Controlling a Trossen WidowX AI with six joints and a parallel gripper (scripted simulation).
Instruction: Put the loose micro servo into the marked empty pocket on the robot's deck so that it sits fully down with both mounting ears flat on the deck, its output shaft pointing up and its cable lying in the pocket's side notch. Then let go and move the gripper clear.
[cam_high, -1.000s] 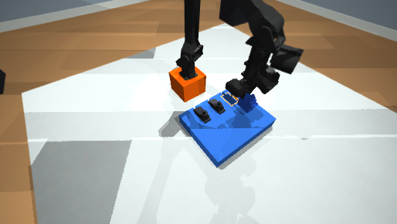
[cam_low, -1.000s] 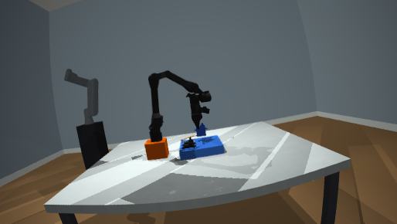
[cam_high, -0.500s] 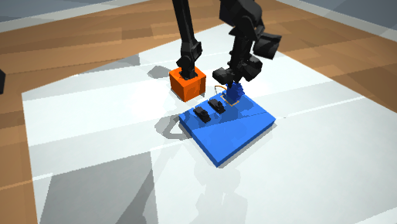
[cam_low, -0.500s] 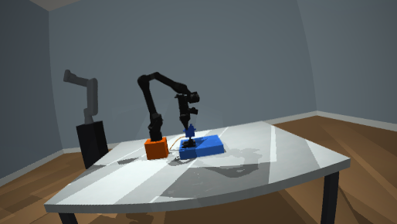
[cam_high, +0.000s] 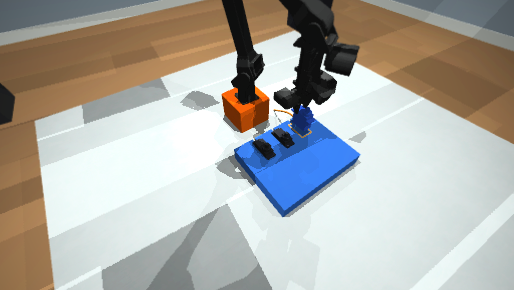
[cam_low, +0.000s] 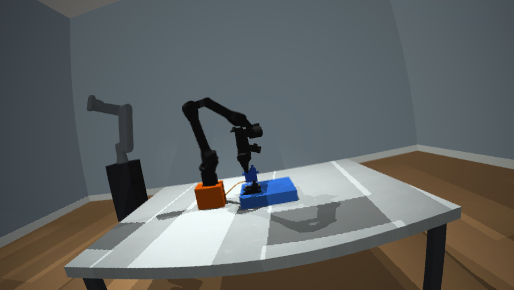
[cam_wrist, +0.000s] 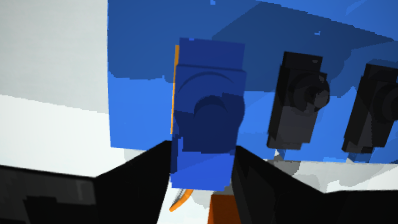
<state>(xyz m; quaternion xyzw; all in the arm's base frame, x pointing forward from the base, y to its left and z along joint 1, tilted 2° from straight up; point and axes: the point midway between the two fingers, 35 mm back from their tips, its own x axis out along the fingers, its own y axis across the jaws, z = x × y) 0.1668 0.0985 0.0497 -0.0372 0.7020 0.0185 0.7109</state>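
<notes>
The deck lies 130 mm ahead of my gripper tip, 90 mm below it and 70 mm to the right of it.
</notes>
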